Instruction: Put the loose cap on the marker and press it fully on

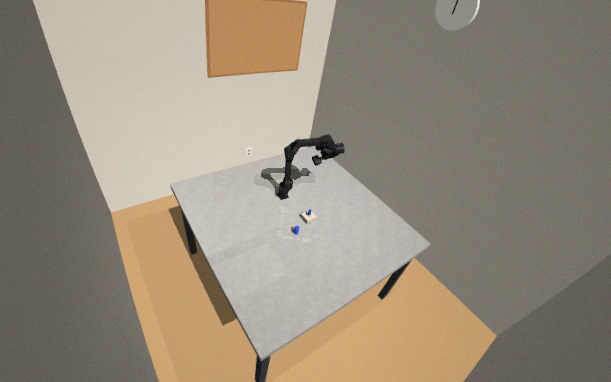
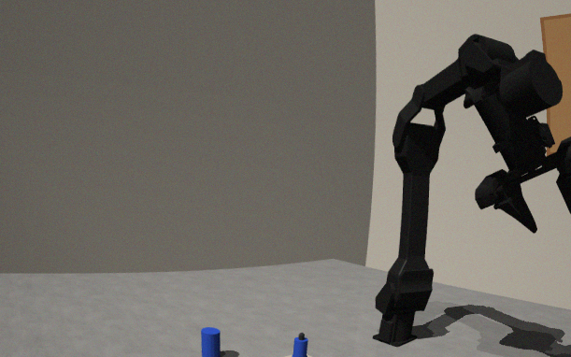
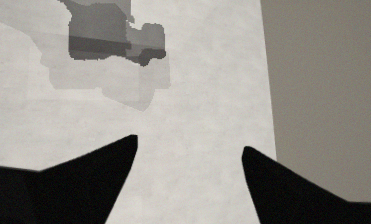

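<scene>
Now: gripper tip 290 mm short of the blue cap, 400 mm to the left of it and 220 mm above it.
</scene>
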